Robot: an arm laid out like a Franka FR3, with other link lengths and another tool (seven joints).
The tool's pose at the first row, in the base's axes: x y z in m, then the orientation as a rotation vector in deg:
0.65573, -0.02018, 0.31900, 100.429, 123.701, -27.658
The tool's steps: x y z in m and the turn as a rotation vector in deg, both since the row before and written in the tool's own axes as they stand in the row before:
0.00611, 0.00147, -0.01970, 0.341, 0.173, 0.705
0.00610, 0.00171, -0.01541, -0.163, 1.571, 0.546
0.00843, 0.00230, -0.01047, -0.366, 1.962, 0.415
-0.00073, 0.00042, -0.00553, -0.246, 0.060, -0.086
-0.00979, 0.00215, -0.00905, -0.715, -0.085, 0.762
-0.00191, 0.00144, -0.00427, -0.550, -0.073, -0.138
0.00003, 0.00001, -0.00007, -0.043, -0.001, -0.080
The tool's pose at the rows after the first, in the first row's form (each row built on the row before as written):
0.65531, -0.00571, 0.33376, 101.415, 123.169, -27.743
0.65545, 0.00685, 0.34471, 102.828, 123.658, -26.178
0.65597, 0.01918, 0.35052, 104.231, 124.487, -24.069
0.65637, 0.02076, 0.35587, 104.051, 124.569, -23.753
0.65991, 0.01580, 0.36792, 104.395, 123.625, -22.829
0.66146, 0.01597, 0.37256, 103.921, 123.612, -22.289
0.66146, 0.01603, 0.37261, 103.817, 123.682, -22.259

